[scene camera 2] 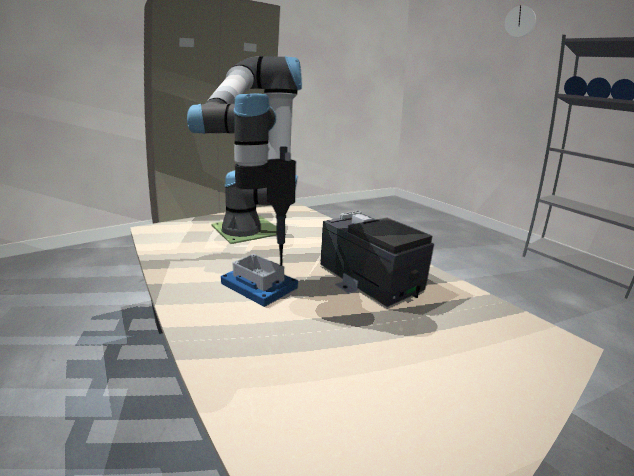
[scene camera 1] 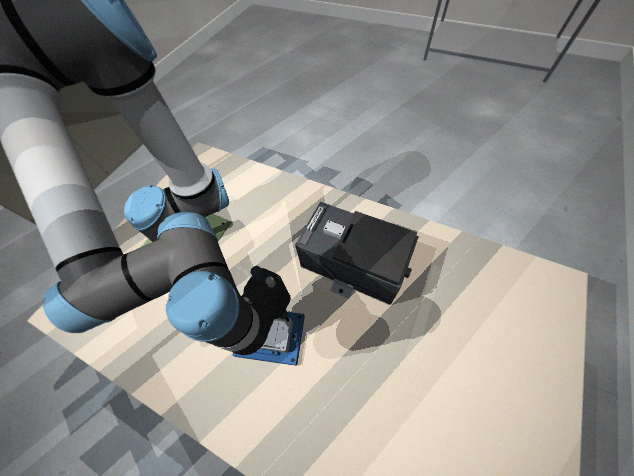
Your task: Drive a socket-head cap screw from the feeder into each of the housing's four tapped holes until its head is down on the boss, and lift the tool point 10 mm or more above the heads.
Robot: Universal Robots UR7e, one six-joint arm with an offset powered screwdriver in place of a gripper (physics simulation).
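The light grey housing (scene camera 1: pixel 279 335) (scene camera 2: pixel 258 275), an open box, sits on the blue fixture plate (scene camera 1: pixel 298 353) (scene camera 2: pixel 244 290). My screwdriver (scene camera 2: pixel 280 265) points straight down, its thin tip at the housing's right corner in the scene camera 2 view. Whether it touches there, and whether a screw is on it, is too small to tell. In the scene camera 1 view the driver's black body (scene camera 1: pixel 268 292) and the wrist hide the tip and part of the housing. The tapped holes and any screw heads cannot be made out. The black screw feeder (scene camera 1: pixel 381 245) (scene camera 2: pixel 378 261) stands beside the fixture.
A small grey bracket (scene camera 1: pixel 341 289) (scene camera 2: pixel 349 284) sticks out from the feeder's side towards the fixture. The arm's base stands on a green plate (scene camera 1: pixel 222 225) (scene camera 2: pixel 266 235) on the wooden table (scene camera 1: pixel 486 358) (scene camera 2: pixel 384 399). A shelf rack (scene camera 2: pixel 550 148) and a tall cabinet (scene camera 2: pixel 215 102) stand beyond the table.
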